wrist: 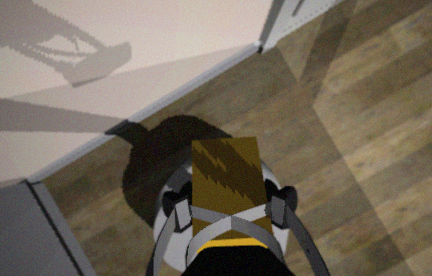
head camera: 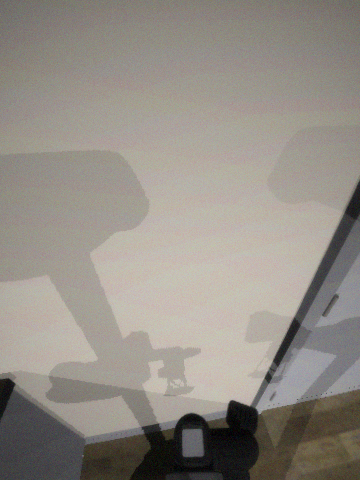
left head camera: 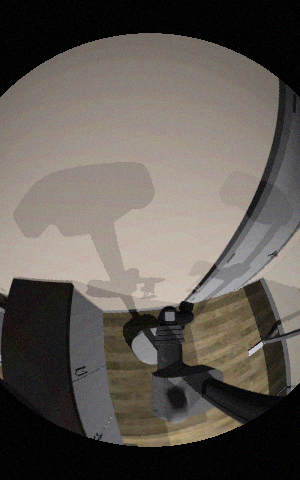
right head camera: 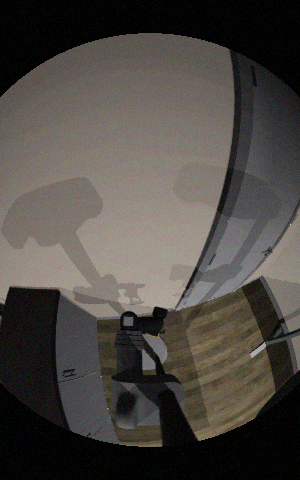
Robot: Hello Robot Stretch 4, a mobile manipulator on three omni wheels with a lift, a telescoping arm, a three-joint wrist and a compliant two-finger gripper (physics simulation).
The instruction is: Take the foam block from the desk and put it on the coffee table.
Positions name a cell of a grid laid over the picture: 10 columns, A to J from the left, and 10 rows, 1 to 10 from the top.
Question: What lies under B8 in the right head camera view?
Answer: A dark grey cabinet.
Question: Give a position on a grey door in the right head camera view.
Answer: I5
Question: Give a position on a yellow foam block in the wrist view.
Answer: F7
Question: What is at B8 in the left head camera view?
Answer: A dark grey cabinet.
